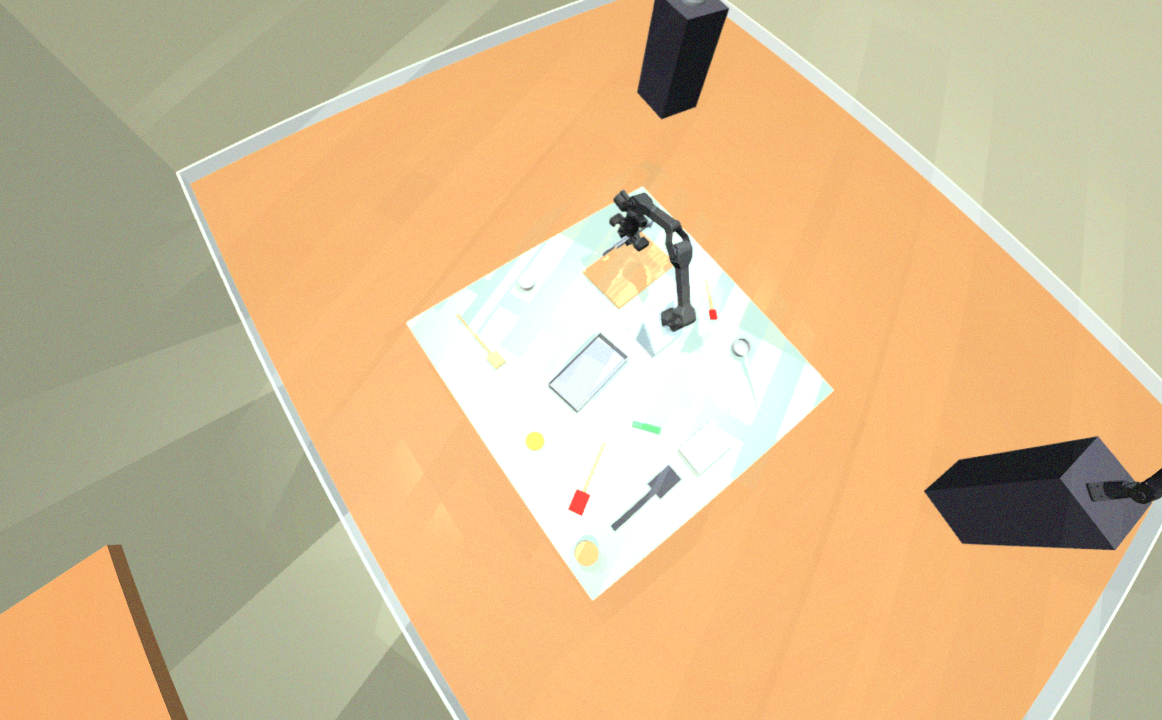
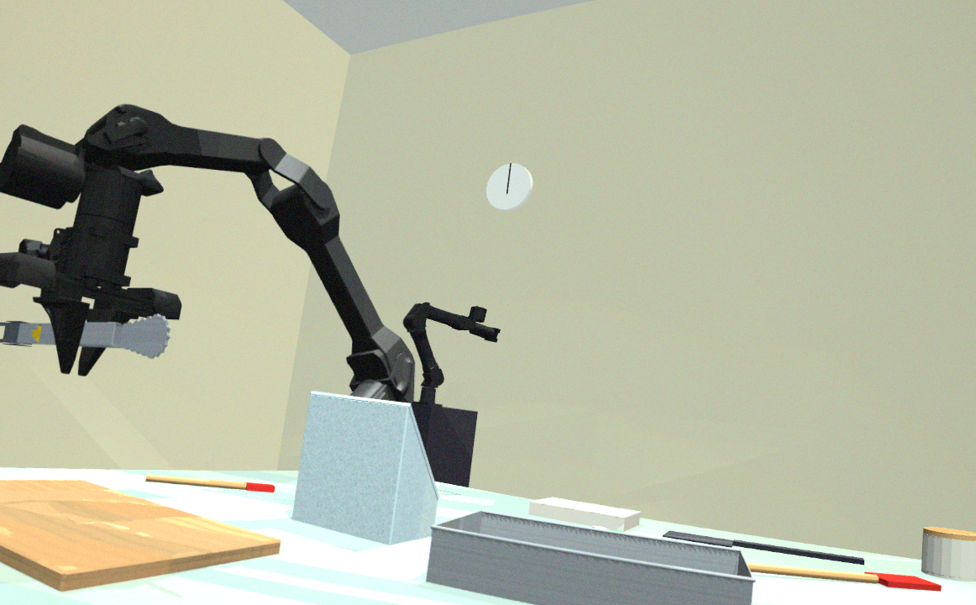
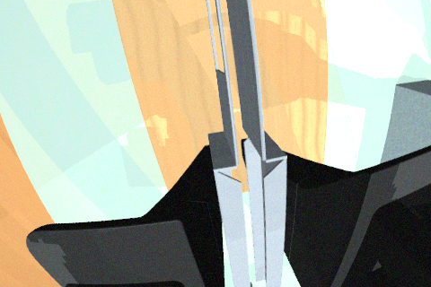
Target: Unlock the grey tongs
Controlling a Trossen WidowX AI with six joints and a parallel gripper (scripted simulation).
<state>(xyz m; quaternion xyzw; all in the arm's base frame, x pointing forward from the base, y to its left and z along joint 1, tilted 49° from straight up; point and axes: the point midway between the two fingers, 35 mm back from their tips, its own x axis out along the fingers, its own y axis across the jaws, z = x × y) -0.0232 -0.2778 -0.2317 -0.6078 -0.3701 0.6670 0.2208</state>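
Right now the wooden board is 20 mm behind my gripper tip, 40 mm to the left of it and 150 mm below it. From my gripper tip the other things lie so: red-tipped brush (240 mm behind, 370 mm to the left, 150 mm below); then pale block (150 mm ahead, 860 mm to the left, 140 mm below); then grey roasting tin (390 mm ahead, 370 mm to the left, 130 mm below).
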